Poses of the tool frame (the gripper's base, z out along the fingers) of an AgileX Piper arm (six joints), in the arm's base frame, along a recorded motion.
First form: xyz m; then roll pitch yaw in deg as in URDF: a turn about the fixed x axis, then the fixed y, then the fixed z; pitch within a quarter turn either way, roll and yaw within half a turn.
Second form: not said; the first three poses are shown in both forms.
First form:
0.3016 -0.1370 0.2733 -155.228 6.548 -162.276
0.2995 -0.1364 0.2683 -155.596 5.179 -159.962
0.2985 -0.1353 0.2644 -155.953 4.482 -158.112
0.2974 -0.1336 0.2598 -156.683 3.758 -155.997
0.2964 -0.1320 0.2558 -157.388 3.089 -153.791
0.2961 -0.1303 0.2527 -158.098 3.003 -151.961
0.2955 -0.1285 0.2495 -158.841 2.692 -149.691
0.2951 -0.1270 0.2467 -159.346 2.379 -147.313
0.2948 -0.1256 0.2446 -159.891 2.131 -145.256
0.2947 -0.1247 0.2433 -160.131 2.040 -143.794
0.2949 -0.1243 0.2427 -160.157 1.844 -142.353
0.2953 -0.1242 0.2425 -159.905 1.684 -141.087
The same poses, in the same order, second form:
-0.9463 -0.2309 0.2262; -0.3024 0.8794 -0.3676; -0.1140 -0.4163 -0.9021; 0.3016 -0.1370 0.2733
-0.9356 -0.2770 0.2188; -0.3412 0.8683 -0.3600; -0.0903 -0.4115 -0.9069; 0.2995 -0.1364 0.2683
-0.9251 -0.3109 0.2181; -0.3717 0.8593 -0.3515; -0.0781 -0.4062 -0.9104; 0.2985 -0.1353 0.2644
-0.9116 -0.3499 0.2160; -0.4059 0.8495 -0.3371; -0.0655 -0.3950 -0.9164; 0.2974 -0.1336 0.2598
-0.8959 -0.3891 0.2144; -0.4410 0.8374 -0.3230; -0.0539 -0.3839 -0.9218; 0.2964 -0.1320 0.2558
-0.8814 -0.4189 0.2182; -0.4694 0.8281 -0.3064; -0.0524 -0.3725 -0.9265; 0.2961 -0.1303 0.2527
-0.8624 -0.4560 0.2200; -0.5041 0.8137 -0.2895; -0.0470 -0.3606 -0.9316; 0.2955 -0.1285 0.2495
-0.8409 -0.4930 0.2232; -0.5396 0.7954 -0.2759; -0.0415 -0.3524 -0.9349; 0.2951 -0.1270 0.2467
-0.8211 -0.5247 0.2246; -0.5695 0.7789 -0.2626; -0.0372 -0.3436 -0.9384; 0.2948 -0.1256 0.2446
-0.8064 -0.5458 0.2278; -0.5903 0.7660 -0.2545; -0.0356 -0.3397 -0.9399; 0.2947 -0.1247 0.2433
-0.7914 -0.5659 0.2313; -0.6105 0.7514 -0.2503; -0.0322 -0.3393 -0.9401; 0.2949 -0.1243 0.2427
-0.7778 -0.5820 0.2373; -0.6279 0.7371 -0.2500; -0.0294 -0.3434 -0.9387; 0.2953 -0.1242 0.2425

